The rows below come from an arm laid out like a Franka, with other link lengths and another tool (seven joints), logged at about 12 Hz.
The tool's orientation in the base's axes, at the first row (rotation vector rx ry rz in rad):
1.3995 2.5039 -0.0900
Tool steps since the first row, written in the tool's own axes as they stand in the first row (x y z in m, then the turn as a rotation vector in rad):
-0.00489 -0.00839 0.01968 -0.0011 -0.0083 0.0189
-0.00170 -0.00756 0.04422 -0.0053 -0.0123 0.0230
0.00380 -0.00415 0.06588 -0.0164 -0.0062 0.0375
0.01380 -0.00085 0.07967 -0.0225 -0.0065 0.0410
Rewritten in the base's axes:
-0.00063 -0.01213 -0.01828 -0.0026 -0.0088 -0.0185
0.00349 -0.01358 -0.04265 -0.0031 -0.0152 -0.0217
0.00806 -0.01122 -0.06466 0.0106 -0.0238 -0.0322
0.00870 -0.00375 -0.08030 0.0141 -0.0296 -0.0340

